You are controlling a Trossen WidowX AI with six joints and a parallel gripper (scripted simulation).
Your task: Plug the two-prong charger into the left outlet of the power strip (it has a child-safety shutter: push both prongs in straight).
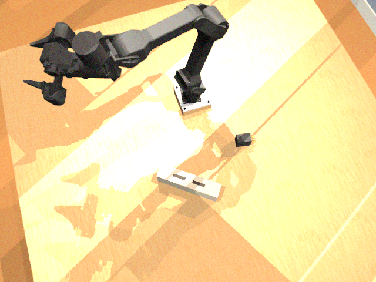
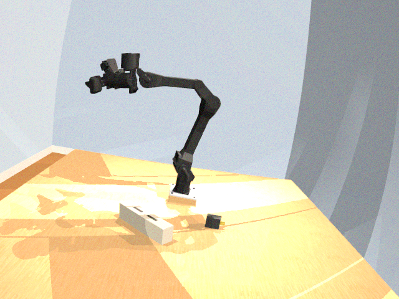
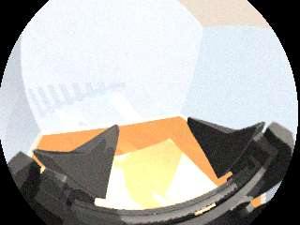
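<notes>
Right now the two-prong charger is 57 cm to the left of my gripper tip, 40 cm below it and 13 cm ahead of it.
</notes>
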